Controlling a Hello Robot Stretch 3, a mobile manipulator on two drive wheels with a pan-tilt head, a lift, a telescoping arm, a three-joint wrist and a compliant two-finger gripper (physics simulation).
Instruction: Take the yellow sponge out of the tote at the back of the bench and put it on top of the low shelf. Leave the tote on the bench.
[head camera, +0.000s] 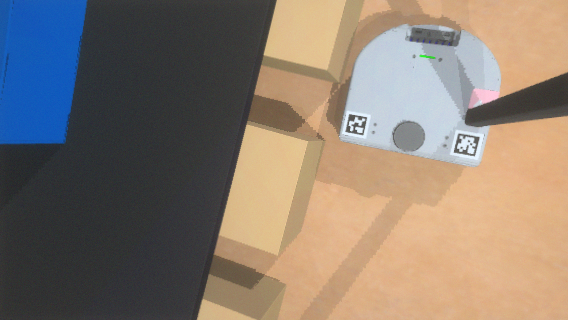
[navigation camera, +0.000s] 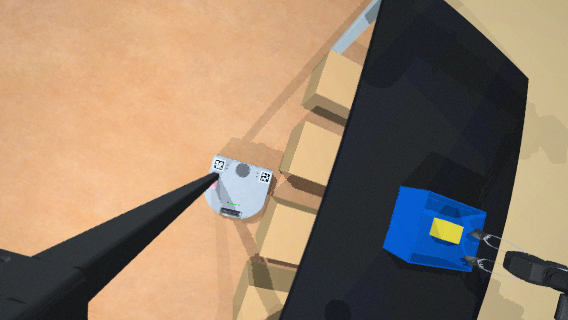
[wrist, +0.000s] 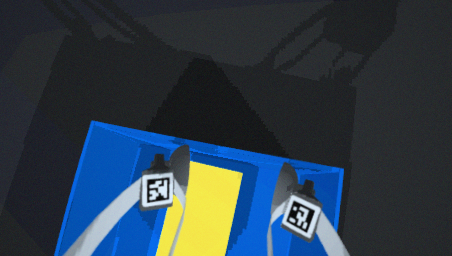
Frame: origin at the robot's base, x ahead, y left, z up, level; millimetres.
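Where they show: gripper, fingertip midpoint: (navigation camera: 469, 245); robot's base, link origin: (head camera: 407, 135) (navigation camera: 241, 169).
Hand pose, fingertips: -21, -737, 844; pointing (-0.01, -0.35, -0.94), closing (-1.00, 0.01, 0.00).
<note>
Each offset is from my fingertips to the centre of the thing, as dx, dy, dz. "pt": to the spot under its first point. Level surfaces: height alone.
The yellow sponge @[+24, +46, -56] (navigation camera: 446, 230) (wrist: 210, 210) lies inside the blue tote @[+23, +133, -32] (head camera: 40, 75) (navigation camera: 402, 220) (wrist: 110, 170), which stands on the black bench @[dz -82] (head camera: 150, 150) (navigation camera: 380, 150) (wrist: 400, 125). My gripper (navigation camera: 474, 247) (wrist: 232, 172) is open and empty, its fingers over the tote. In the navigation view the fingertips overlap the tote's right end, beside the sponge. In the wrist view the left finger covers part of the sponge's left side, and the right finger is clear of the sponge on its right. The fingers' exact height is hard to tell. I cannot make out the low shelf.
Tan boxes @[pt +217, +446, -573] (head camera: 270, 190) (navigation camera: 315, 155) stand in a row along the bench's near edge. My base (head camera: 425, 90) (navigation camera: 239, 192) is on the floor beside them. A pale grey bar (navigation camera: 355, 27) shows by the bench's upper corner in the navigation view.
</note>
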